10 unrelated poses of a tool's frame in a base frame.
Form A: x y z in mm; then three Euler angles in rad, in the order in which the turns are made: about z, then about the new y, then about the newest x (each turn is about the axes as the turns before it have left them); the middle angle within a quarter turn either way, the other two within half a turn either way.
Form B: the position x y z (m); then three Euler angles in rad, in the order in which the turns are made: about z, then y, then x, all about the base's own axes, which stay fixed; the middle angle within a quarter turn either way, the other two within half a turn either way. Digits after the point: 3 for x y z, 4 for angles.
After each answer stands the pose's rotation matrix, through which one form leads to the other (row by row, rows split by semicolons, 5 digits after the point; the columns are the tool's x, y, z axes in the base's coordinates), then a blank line. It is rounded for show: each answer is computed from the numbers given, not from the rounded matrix.
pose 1, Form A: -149 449 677 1.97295 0.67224 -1.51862
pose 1, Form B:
-0.149 0.449 0.677 -2.5736 -1.1990 1.4582
-0.30624 0.19542 -0.93168; 0.72001 -0.59269 -0.36098; -0.62274 -0.78136 0.04081

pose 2, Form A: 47 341 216 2.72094 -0.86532 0.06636
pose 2, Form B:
0.047 0.341 0.216 2.5934 0.8045 0.3683
-0.59187 -0.36138 0.72048; 0.26478 -0.93143 -0.24967; 0.76130 0.04300 0.64697

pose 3, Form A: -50 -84 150 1.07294 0.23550 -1.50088
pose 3, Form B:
-0.050 -0.084 0.150 0.3557 -1.0525 -1.4332
0.46436 -0.17253 -0.86868; 0.85436 -0.17114 0.49070; -0.23333 -0.97002 0.06793

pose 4, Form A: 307 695 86 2.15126 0.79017 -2.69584
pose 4, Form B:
0.307 0.695 0.086 -1.9670 -0.0090 2.2588
-0.38593 0.92248 -0.00896; 0.58846 0.23868 -0.77249; -0.71047 -0.30340 -0.63496

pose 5, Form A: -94 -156 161 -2.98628 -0.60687 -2.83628
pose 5, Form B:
-0.094 -0.156 0.161 2.7693 -0.5131 2.6888
-0.81155 -0.31690 -0.49088; -0.12707 0.91576 -0.38111; 0.57030 -0.24692 -0.78345

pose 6, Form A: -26 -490 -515 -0.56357 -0.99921 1.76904
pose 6, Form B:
-0.026 -0.490 -0.515 1.0527 -0.3938 1.6864
0.45731 -0.80226 -0.38372; -0.28899 0.27400 -0.91728; 0.84104 0.53037 -0.10654

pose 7, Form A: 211 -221 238 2.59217 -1.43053 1.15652
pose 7, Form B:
0.211 -0.221 0.238 -1.7796 0.9578 -1.4728
-0.11923 0.56282 0.81794; 0.07301 -0.81661 0.57255; 0.99018 0.12798 0.05628

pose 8, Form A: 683 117 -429 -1.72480 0.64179 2.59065
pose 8, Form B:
0.683 0.117 -0.429 1.7080 -0.4545 -2.4335
-0.12287 -0.89002 -0.43906; -0.79155 -0.17897 0.58432; -0.59863 0.41933 -0.68250

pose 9, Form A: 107 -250 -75 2.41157 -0.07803 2.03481
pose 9, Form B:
0.107 -0.250 -0.075 -2.7009 0.6070 -2.1450
-0.74289 0.35040 0.57038; 0.66486 0.28700 0.68963; 0.07795 0.89154 -0.44618

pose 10, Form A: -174 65 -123 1.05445 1.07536 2.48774
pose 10, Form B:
-0.174 0.065 -0.123 -1.3297 0.1852 1.9648
0.23472 0.95445 0.18419; 0.41344 0.07347 -0.90756; -0.87976 0.28917 -0.37736

